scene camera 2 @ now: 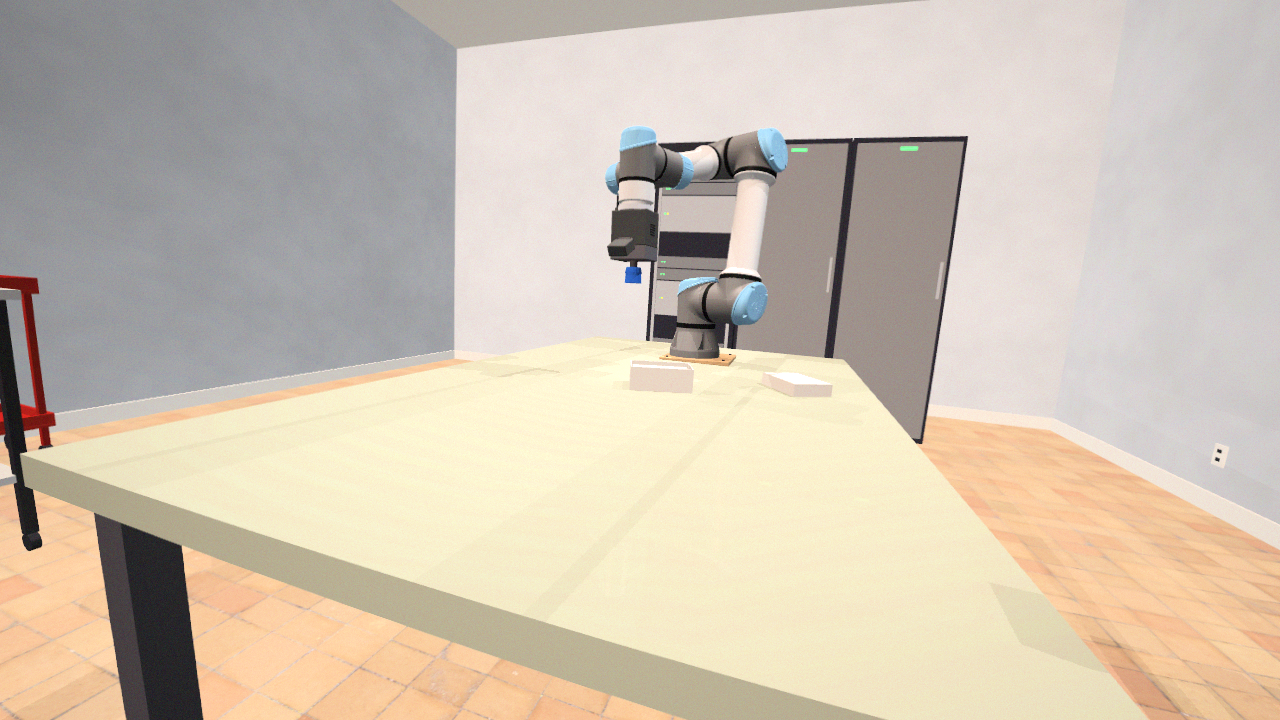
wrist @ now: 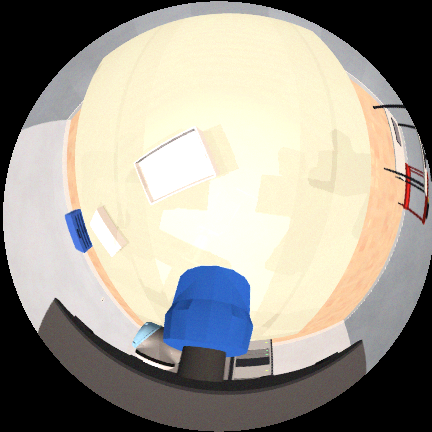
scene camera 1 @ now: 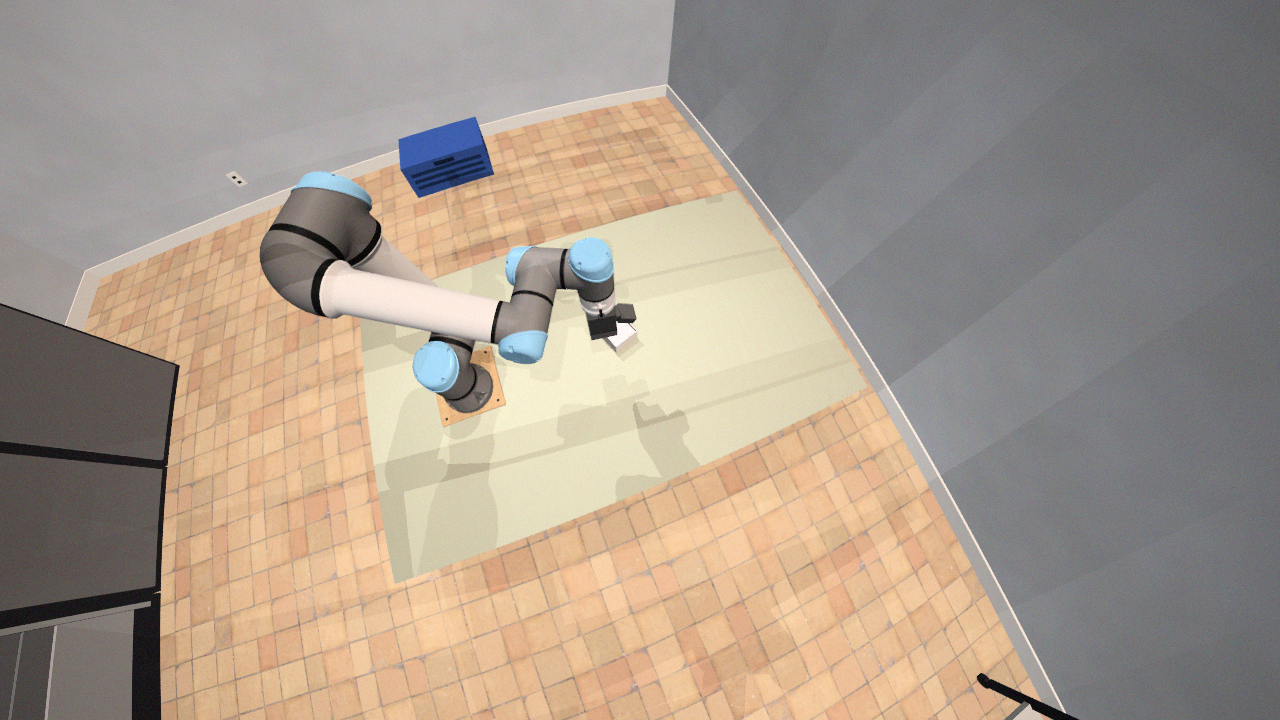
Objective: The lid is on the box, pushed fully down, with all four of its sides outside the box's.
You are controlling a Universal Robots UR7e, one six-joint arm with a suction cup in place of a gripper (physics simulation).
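Frame: origin at the arm's base, x ahead, y left, z up, level; metres.
Seen in the pictures: hand, tool point: (scene camera 2: 633, 282) (wrist: 213, 290); arm's base, link origin: (scene camera 2: 694, 355) (scene camera 1: 469, 388).
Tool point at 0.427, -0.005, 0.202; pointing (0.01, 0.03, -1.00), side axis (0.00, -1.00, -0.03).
Observation:
Offsets run from my tool point to a thing's top centre, as dx, dy, dz. Level surfaces: height alone.
The white box @(+0.043, +0.097, -0.163) (scene camera 1: 622, 336) (scene camera 2: 661, 378) (wrist: 175, 167) stands upright on the table, its open top facing up. The tool partly covers it in scene camera 1. The white lid @(-0.142, +0.342, -0.184) (scene camera 2: 799, 385) (wrist: 106, 231) is a shallow piece lying flat on the table, apart from the box, closed face up. It does not show in scene camera 1, where the arm may hide it. My gripper, a blue suction cup (scene camera 2: 632, 275) (wrist: 212, 300), points down high above the table with nothing on it, so it is open. The cup is hidden in scene camera 1.
The pale table @(dz -0.210) (scene camera 1: 716, 358) (scene camera 2: 501, 483) (wrist: 240, 75) carries the arm's base on a wooden plate (scene camera 1: 499, 394). A blue cabinet (scene camera 1: 445, 156) (wrist: 78, 231) stands by the wall. Tall dark cabinets (scene camera 2: 895, 268) stand behind the arm, and a red-framed cart (scene camera 2: 34, 358) stands beyond the table.

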